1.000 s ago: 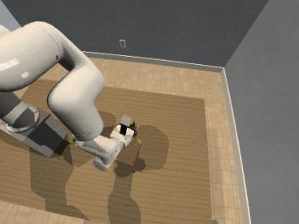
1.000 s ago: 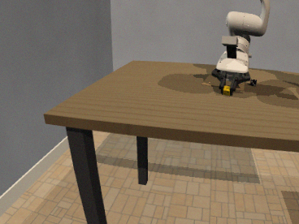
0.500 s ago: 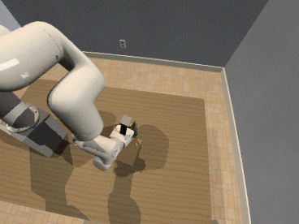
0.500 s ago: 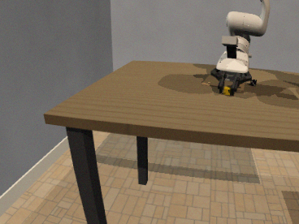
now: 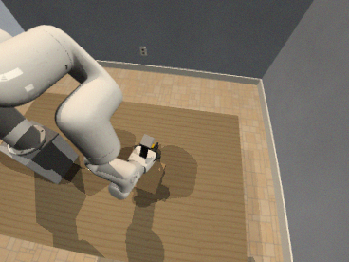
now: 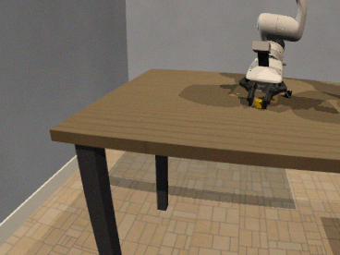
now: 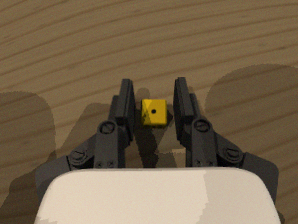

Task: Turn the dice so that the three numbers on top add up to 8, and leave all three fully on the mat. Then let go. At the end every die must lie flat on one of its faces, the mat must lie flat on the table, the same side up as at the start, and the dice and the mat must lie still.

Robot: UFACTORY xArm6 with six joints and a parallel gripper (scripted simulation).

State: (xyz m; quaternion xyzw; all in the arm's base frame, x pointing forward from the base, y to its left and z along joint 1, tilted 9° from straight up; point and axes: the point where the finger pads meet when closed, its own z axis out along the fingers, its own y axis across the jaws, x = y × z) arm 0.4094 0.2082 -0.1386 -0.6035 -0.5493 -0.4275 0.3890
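My hand is 1 cm above the yellow die. Also, from my hand: black die (8 cm behind, 15 cm to the right, 1 cm below); tan mat (2 cm ahead, 13 cm to the right, 2 cm below); white die (3 cm behind, 14 cm to the right, 1 cm below).
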